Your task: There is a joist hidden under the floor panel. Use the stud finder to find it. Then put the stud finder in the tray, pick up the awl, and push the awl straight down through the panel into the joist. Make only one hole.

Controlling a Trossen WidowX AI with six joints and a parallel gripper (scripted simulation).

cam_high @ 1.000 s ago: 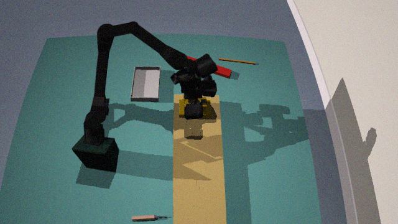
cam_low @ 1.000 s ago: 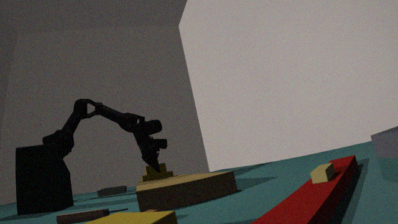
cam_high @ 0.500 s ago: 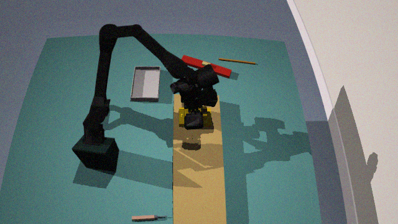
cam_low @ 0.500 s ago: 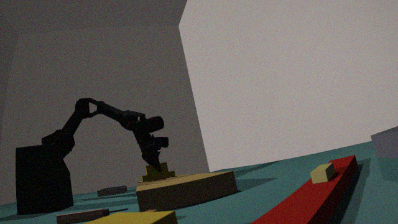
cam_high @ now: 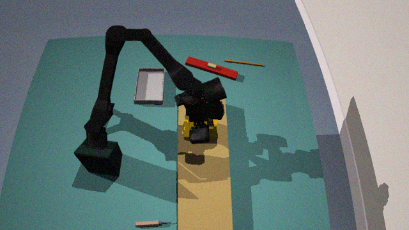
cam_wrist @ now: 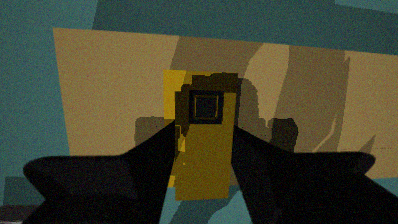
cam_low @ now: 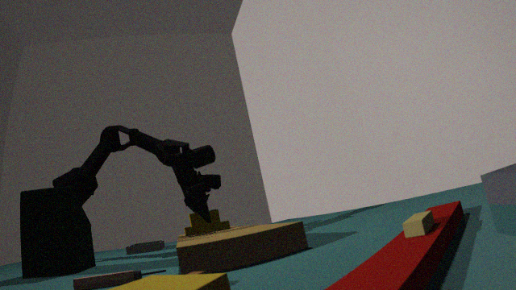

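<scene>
Now: gripper tip 24 cm past the tray, 19 cm to the right of it and 5 cm above it. From my gripper tip the other things lie so: stud finder (2 cm above); square indicator (2 cm ahead, 3 cm above); awl (12 cm behind, 36 cm to the right, 6 cm below).
</scene>
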